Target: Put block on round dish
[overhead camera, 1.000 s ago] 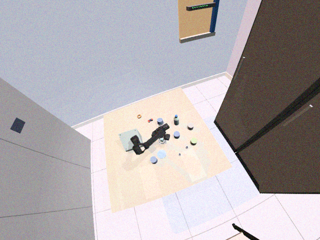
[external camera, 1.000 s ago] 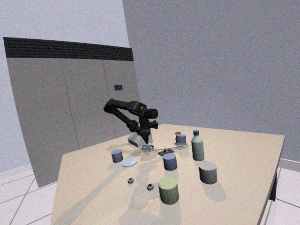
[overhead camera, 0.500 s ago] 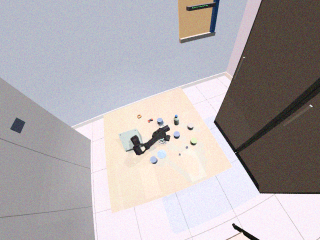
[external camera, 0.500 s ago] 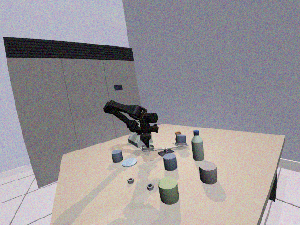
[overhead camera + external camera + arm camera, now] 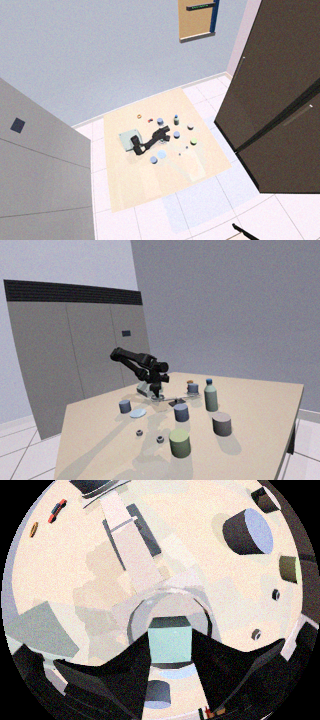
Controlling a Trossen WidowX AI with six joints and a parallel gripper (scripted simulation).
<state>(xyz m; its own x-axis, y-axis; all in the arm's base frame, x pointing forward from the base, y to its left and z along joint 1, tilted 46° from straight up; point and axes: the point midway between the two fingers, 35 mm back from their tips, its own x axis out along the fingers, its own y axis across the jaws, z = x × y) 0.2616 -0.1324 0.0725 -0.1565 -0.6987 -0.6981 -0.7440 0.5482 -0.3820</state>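
The round pale-blue dish is 12 cm to the right of my gripper tip, 8 cm below it and 7 cm behind it. Also, from my gripper tip: green bottle: 26 cm ahead, 15 cm to the left, 3 cm above; then green cylinder: 31 cm ahead, 18 cm to the right, 4 cm below; then pale teal block: 1 cm above.
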